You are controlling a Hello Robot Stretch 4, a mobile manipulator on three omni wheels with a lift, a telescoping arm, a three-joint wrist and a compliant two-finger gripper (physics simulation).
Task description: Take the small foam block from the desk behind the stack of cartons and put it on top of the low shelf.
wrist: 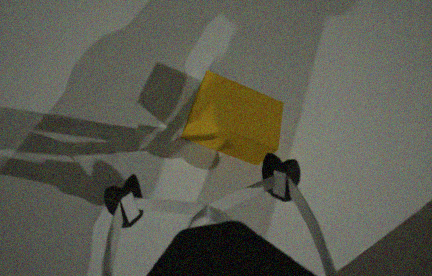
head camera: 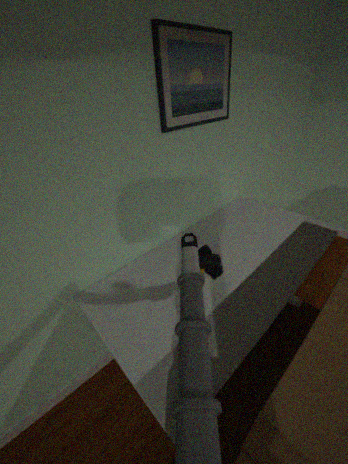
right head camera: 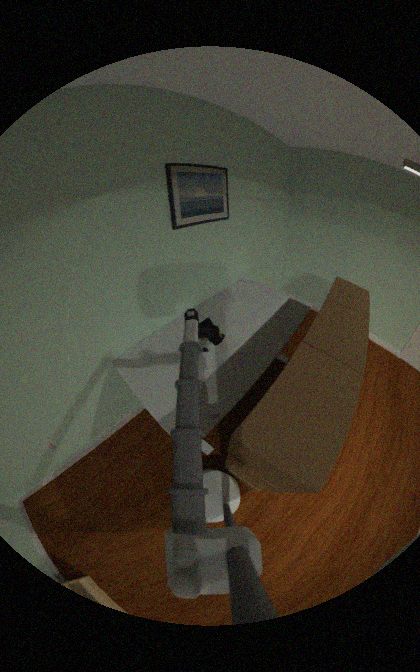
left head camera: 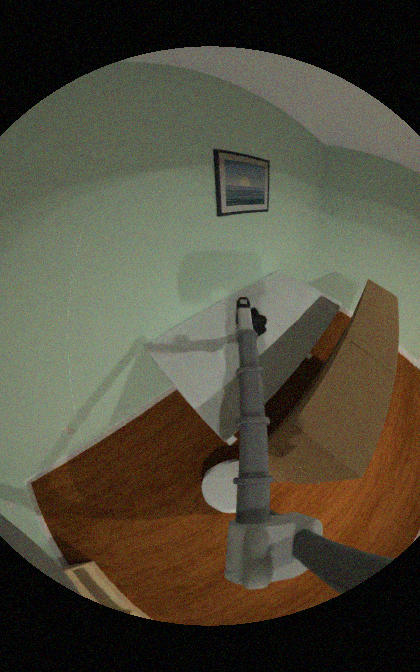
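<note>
The yellow foam block lies on the pale desk. In the wrist view it is beyond the fingertips, right of the middle, with its lower corner close to the right fingertip. My gripper is open, its fingertips wide apart with no object between them. In the head views the dark gripper hangs over the desk beside the arm's end. A small yellow patch shows beside it in the head view. The tan cartons stand in front of the desk, at the right.
My extended arm reaches over the desk. A round white object is on the floor by the desk's near end. A pale wooden piece shows at the lower left; I cannot tell whether it is the low shelf. A picture hangs above the desk.
</note>
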